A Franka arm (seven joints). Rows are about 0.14 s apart.
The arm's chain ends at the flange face. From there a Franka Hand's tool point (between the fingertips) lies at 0.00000 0.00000 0.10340 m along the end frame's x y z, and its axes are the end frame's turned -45 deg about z.
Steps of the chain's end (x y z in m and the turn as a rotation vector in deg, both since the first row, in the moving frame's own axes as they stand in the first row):
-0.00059 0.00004 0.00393 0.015 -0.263 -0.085
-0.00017 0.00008 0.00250 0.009 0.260 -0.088
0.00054 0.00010 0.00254 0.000 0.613 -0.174
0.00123 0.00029 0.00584 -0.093 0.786 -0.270
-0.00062 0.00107 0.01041 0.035 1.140 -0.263
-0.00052 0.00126 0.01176 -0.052 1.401 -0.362
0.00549 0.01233 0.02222 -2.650 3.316 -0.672
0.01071 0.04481 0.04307 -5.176 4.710 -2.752
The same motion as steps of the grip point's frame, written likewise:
-0.00076 -0.00074 0.00393 0.197 -0.175 -0.085
0.00017 0.00026 0.00250 -0.177 0.190 -0.088
0.00109 0.00123 0.00253 -0.433 0.433 -0.174
0.00155 0.00219 0.00583 -0.622 0.490 -0.270
0.00031 0.00172 0.01039 -0.781 0.831 -0.263
0.00047 0.00237 0.01173 -1.027 0.954 -0.362
-0.00394 0.02020 0.02194 -4.219 0.471 -0.672
-0.02440 0.05185 0.04230 -6.990 -0.330 -2.752

